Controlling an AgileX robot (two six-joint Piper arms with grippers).
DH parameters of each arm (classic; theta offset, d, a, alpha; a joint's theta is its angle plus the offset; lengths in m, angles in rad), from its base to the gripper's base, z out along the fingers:
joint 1: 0 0.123 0 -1.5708
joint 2: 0.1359 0 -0.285 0
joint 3: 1.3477 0 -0.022 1.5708
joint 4: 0 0.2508 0 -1.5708
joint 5: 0 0 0.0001 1.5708
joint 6: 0 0.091 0 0
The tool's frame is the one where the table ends.
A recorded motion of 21 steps. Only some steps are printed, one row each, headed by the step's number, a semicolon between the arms.
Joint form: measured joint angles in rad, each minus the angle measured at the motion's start. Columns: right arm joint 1, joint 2, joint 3, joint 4, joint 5, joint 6; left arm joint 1, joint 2, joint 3, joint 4, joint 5, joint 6.
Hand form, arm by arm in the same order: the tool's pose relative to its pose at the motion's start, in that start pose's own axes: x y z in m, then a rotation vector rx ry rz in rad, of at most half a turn. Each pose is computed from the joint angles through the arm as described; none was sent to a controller.
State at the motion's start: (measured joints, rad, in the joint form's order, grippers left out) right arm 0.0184 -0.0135 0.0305 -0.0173 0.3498 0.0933; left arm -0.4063 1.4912 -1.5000 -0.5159 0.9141 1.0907
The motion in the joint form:
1: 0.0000 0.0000 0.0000 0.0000 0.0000 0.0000; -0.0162 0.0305 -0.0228 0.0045 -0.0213 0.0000
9: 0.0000 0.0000 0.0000 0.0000 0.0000 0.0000; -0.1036 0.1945 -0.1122 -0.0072 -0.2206 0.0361
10: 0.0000 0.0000 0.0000 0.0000 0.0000 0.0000; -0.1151 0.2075 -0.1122 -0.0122 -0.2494 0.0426
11: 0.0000 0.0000 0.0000 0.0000 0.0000 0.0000; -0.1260 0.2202 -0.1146 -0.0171 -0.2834 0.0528
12: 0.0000 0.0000 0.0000 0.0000 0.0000 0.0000; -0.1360 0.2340 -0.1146 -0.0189 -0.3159 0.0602
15: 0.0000 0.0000 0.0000 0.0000 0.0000 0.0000; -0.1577 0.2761 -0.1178 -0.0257 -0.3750 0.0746
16: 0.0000 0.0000 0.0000 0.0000 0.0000 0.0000; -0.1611 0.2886 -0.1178 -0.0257 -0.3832 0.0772
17: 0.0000 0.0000 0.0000 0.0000 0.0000 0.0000; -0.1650 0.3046 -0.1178 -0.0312 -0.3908 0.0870
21: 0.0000 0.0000 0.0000 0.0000 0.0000 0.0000; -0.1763 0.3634 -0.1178 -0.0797 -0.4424 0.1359
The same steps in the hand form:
1: 0.0000 0.0000 0.0000 0.0000 0.0000 0.0000; -0.0043 0.0027 0.0094 -0.0041 -0.0066 0.0099
9: 0.0000 0.0000 0.0000 0.0000 0.0000 0.0000; -0.0247 0.0126 0.0683 -0.0683 -0.0823 0.0624
10: 0.0000 0.0000 0.0000 0.0000 0.0000 0.0000; -0.0263 0.0115 0.0748 -0.0763 -0.0928 0.0671
11: 0.0000 0.0000 0.0000 0.0000 0.0000 0.0000; -0.0286 0.0112 0.0805 -0.0914 -0.1068 0.0758
12: 0.0000 0.0000 0.0000 0.0000 0.0000 0.0000; -0.0296 0.0108 0.0870 -0.1047 -0.1154 0.0825
15: 0.0000 0.0000 0.0000 0.0000 0.0000 0.0000; -0.0297 0.0089 0.1060 -0.1174 -0.1232 0.0909
16: 0.0000 0.0000 0.0000 0.0000 0.0000 0.0000; -0.0282 0.0084 0.1116 -0.1150 -0.1185 0.0918
17: 0.0000 0.0000 0.0000 0.0000 0.0000 0.0000; -0.0262 0.0074 0.1187 -0.1086 -0.1133 0.0947
21: 0.0000 0.0000 0.0000 0.0000 0.0000 0.0000; -0.0195 0.0056 0.1441 -0.1037 -0.1145 0.0919

